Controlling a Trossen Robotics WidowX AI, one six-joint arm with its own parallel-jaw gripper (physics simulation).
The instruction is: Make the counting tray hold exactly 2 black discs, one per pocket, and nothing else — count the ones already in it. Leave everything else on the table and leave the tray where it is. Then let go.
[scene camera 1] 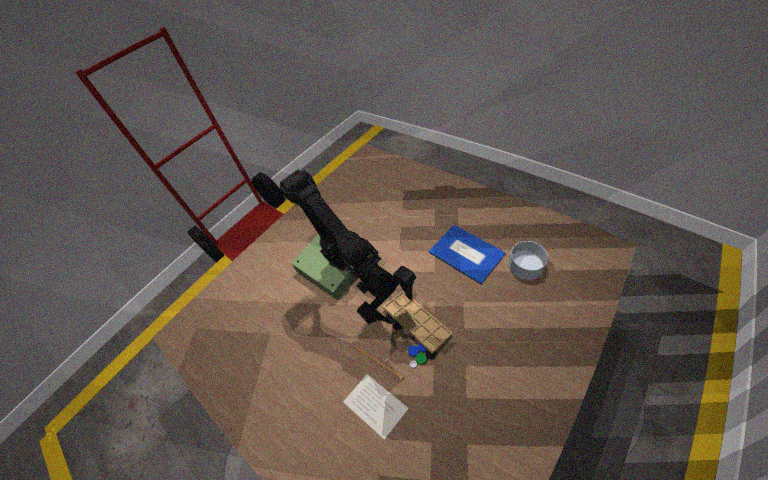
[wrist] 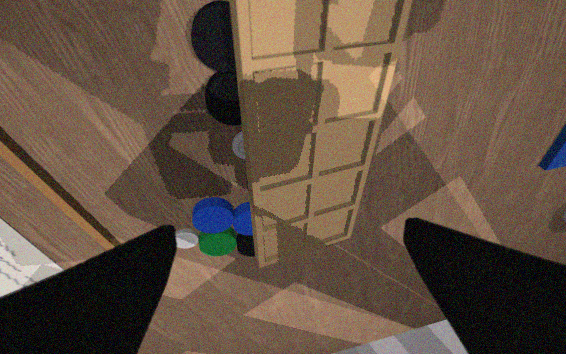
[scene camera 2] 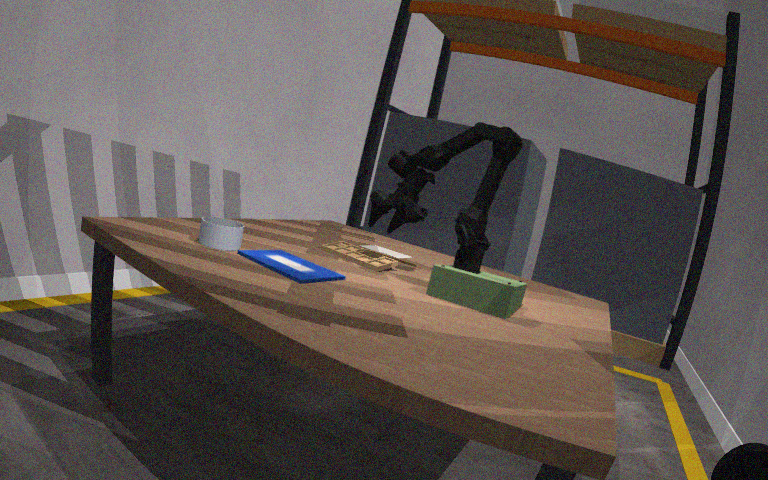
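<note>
The wooden counting tray (scene camera 1: 428,326) (scene camera 2: 362,255) (wrist: 345,142) lies on the table. No disc shows in its visible pockets; shadows cover some, and its near end is cut off in the wrist view. Along its left side there are a large black disc (wrist: 212,37), a second black disc (wrist: 222,100) and a grey disc (wrist: 239,145). Further along are a blue disc (wrist: 213,215), another blue disc (wrist: 243,217), a green disc (scene camera 1: 420,358) (wrist: 217,243), a third black disc (wrist: 245,245) and a white disc (scene camera 1: 413,363) (wrist: 186,239). The tray partly hides several discs. My gripper (scene camera 1: 396,308) (scene camera 2: 381,226) (wrist: 292,232) is open and empty above the tray.
A blue folder (scene camera 1: 487,266) (scene camera 2: 322,276) and a grey round bowl (scene camera 1: 528,260) (scene camera 2: 220,234) are beyond the tray. A thin stick (scene camera 1: 379,362) and a white paper (scene camera 1: 368,401) (scene camera 2: 386,250) lie on its other side. A green block (scene camera 1: 317,268) (scene camera 2: 475,289) is at the arm's base.
</note>
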